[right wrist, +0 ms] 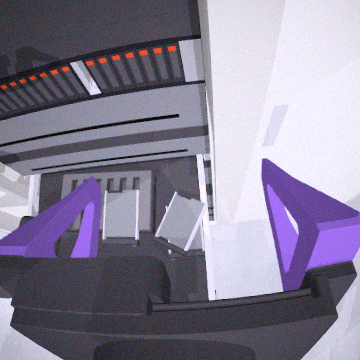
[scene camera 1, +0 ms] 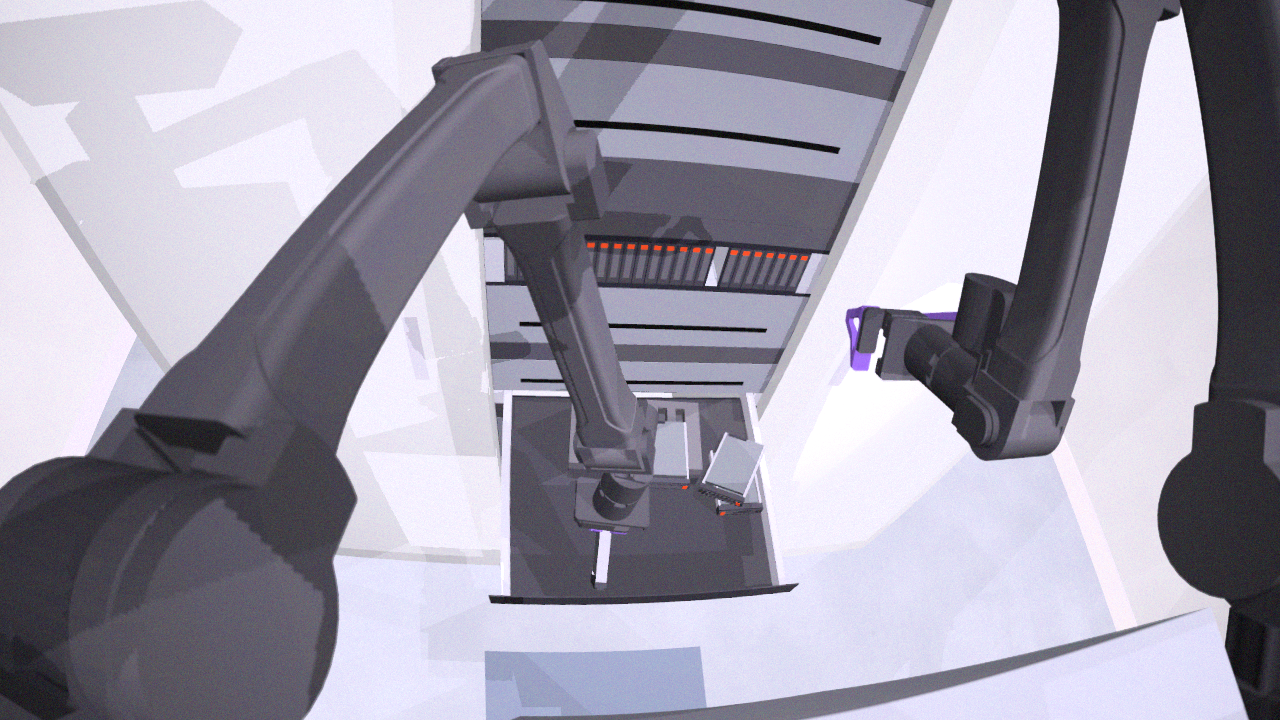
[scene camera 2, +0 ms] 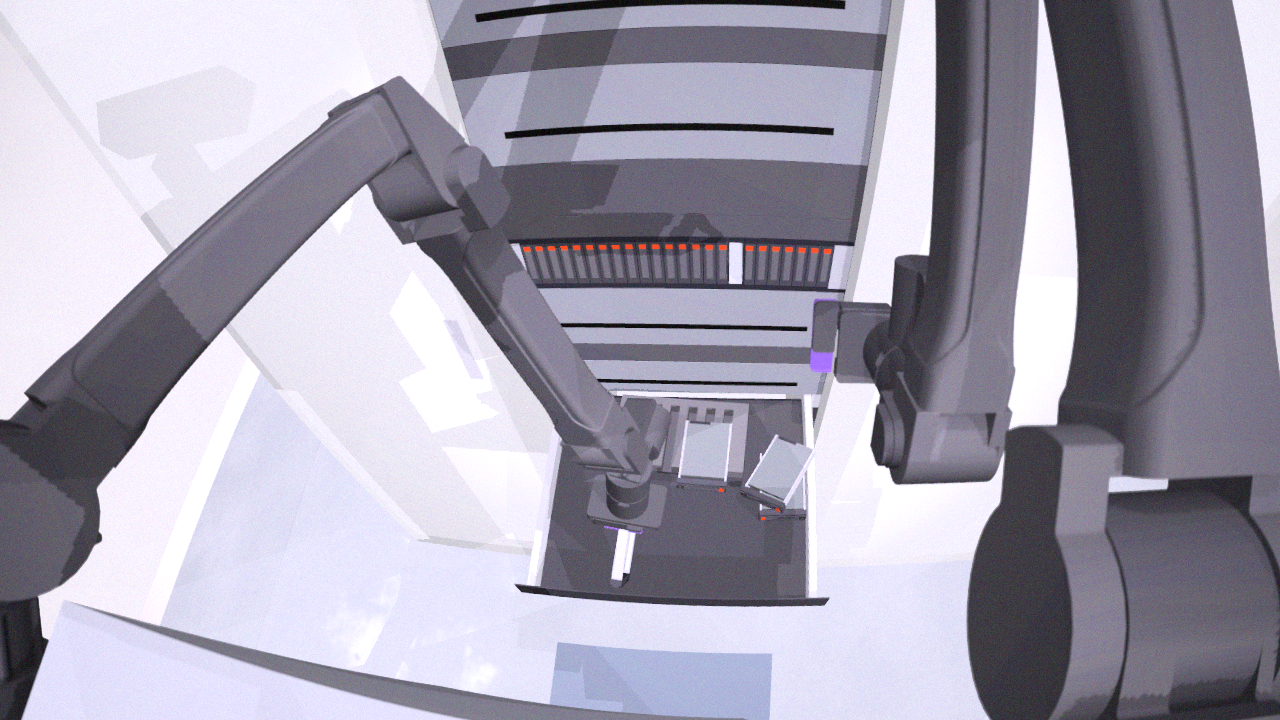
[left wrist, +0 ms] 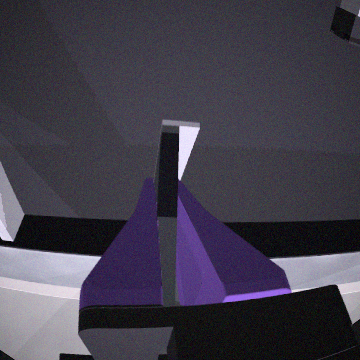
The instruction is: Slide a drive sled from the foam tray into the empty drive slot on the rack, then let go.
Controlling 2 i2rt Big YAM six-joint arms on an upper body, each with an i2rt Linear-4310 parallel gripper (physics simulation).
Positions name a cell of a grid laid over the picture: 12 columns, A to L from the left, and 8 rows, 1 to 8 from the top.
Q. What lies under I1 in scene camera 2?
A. A white rack posts.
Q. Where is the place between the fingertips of the right gripper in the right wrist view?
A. At F4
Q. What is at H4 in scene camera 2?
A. The right gripper.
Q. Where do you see a white cabinet walls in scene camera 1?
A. B2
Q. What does the right gripper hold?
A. Nothing.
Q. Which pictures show the right gripper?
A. The right wrist view, scene camera 1 and scene camera 2 only.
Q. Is the right gripper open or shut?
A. Open.
